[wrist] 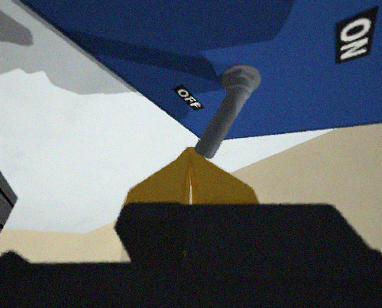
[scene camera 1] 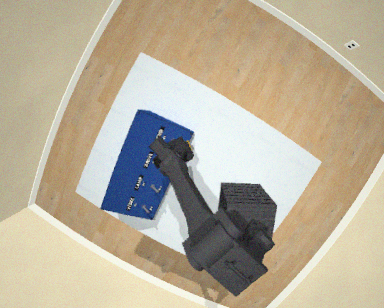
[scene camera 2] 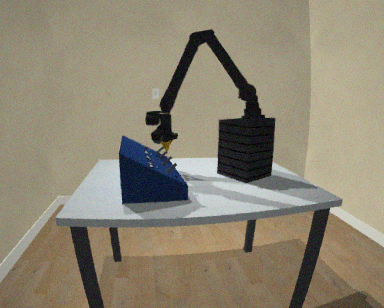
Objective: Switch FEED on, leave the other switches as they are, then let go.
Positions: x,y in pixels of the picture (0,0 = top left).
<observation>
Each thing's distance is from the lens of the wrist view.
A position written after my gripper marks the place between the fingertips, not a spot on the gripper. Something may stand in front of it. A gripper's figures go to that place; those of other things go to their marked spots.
my gripper (wrist: pixel 190 153): 0.13 m
feed lever (wrist: pixel 211 139): 0.08 m
</observation>
